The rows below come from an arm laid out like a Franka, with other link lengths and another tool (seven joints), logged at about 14 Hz.
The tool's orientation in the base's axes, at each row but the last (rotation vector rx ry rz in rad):
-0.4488 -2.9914 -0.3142
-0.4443 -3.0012 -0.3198
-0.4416 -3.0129 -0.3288
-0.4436 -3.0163 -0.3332
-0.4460 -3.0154 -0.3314
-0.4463 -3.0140 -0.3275
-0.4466 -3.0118 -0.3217
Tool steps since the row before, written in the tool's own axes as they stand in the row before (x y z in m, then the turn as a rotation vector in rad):
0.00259 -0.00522 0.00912 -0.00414 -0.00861 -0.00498
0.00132 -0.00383 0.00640 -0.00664 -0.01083 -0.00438
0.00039 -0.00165 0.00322 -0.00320 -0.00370 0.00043
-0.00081 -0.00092 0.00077 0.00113 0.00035 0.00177
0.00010 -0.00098 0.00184 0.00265 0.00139 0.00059
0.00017 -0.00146 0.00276 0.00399 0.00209 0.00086
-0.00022 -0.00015 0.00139 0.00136 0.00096 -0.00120
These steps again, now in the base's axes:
-0.00465 -0.00217 -0.00953 0.00170 -0.01029 0.00270
-0.00277 -0.00182 -0.00681 0.00339 -0.01293 0.00138
-0.00100 -0.00072 -0.00342 0.00196 -0.00424 -0.00150
0.00047 -0.00091 -0.00102 -0.00105 0.00104 -0.00153
-0.00046 -0.00048 -0.00198 -0.00215 0.00217 -0.00002
-0.00072 -0.00071 -0.00296 -0.00323 0.00325 0.00000
0.00010 0.00010 -0.00141 -0.00096 0.00101 0.00151

